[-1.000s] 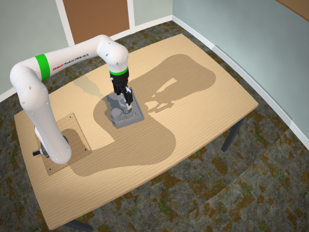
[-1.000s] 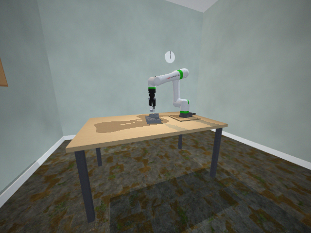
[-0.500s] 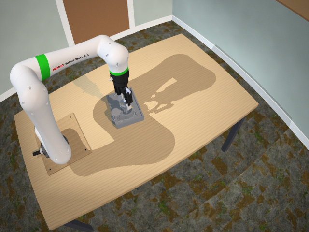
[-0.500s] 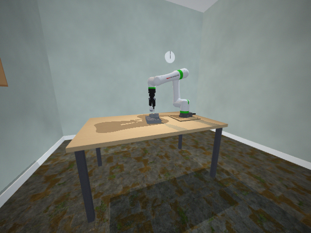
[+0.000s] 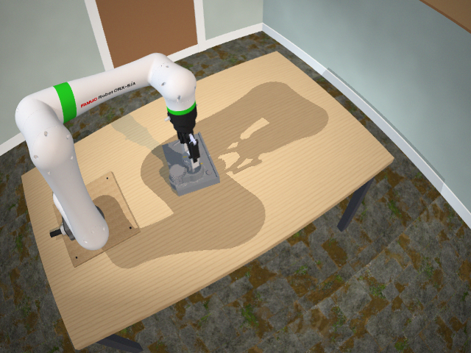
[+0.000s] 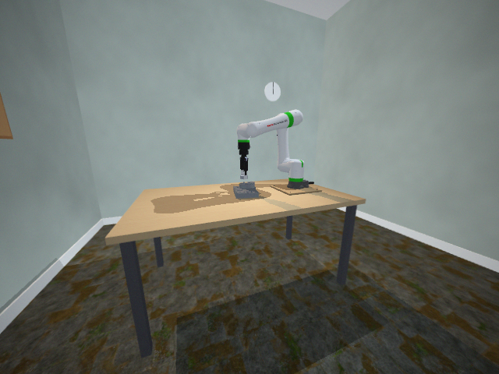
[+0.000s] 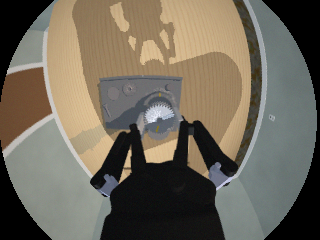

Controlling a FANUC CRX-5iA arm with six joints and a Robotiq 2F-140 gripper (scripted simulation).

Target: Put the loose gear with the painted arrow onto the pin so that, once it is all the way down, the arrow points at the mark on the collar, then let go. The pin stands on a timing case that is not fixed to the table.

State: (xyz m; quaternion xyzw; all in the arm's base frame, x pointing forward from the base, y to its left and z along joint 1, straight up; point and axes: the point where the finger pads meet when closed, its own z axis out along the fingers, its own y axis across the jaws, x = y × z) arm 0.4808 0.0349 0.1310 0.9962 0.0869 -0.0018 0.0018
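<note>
Now: the grey gear 2 cm below my hand.
</note>
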